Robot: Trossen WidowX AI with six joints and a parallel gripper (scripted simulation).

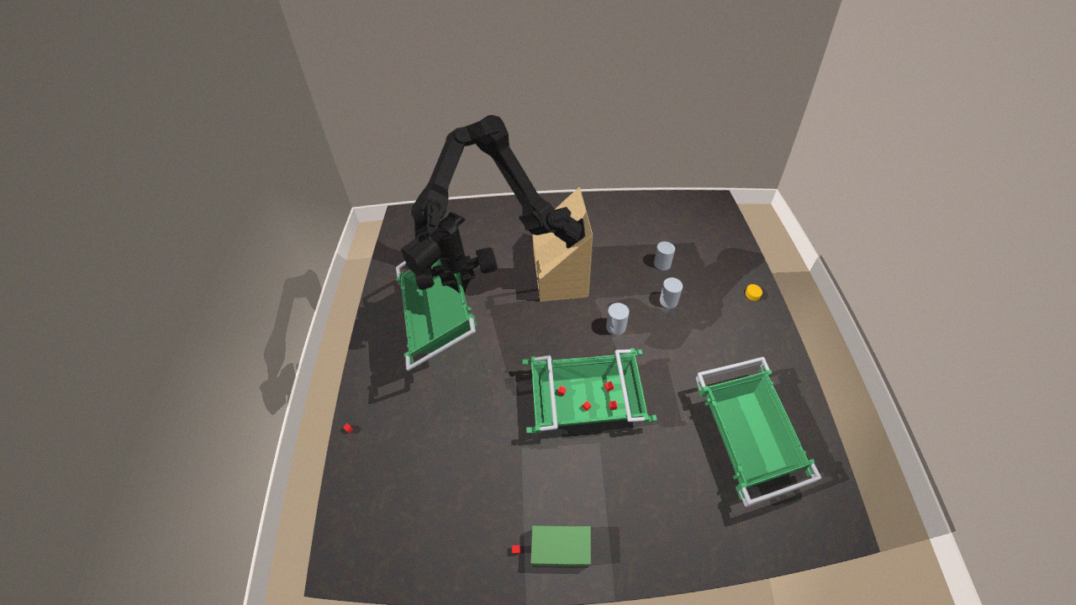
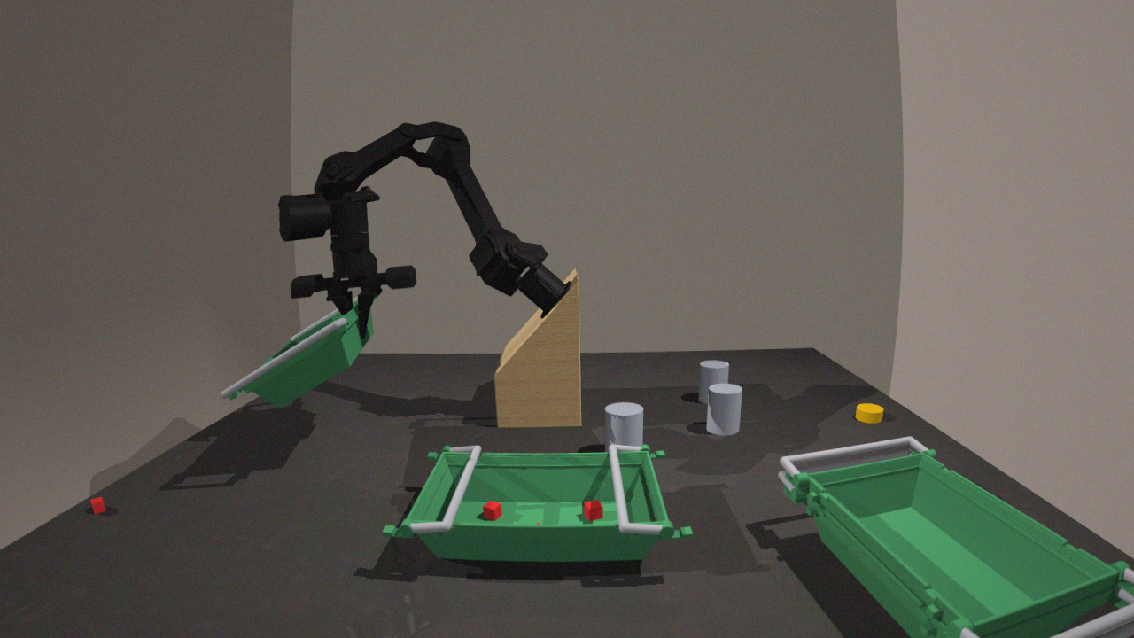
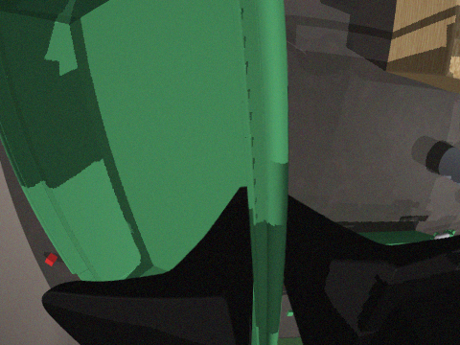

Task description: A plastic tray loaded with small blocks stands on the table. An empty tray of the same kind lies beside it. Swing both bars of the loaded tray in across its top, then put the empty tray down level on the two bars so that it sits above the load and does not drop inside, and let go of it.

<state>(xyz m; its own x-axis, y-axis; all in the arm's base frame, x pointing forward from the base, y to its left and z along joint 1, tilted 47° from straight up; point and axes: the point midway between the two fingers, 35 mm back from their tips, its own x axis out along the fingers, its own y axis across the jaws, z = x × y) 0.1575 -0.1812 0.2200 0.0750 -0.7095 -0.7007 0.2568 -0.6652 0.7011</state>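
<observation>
Right now my gripper tip is 70 mm to the left of the tray and 20 mm short of it. Round my gripper tip: flat green slab: 570 mm ahead, 220 mm to the left, 150 mm below; yellow disc: 830 mm to the left, 160 mm below, 100 mm behind.
</observation>
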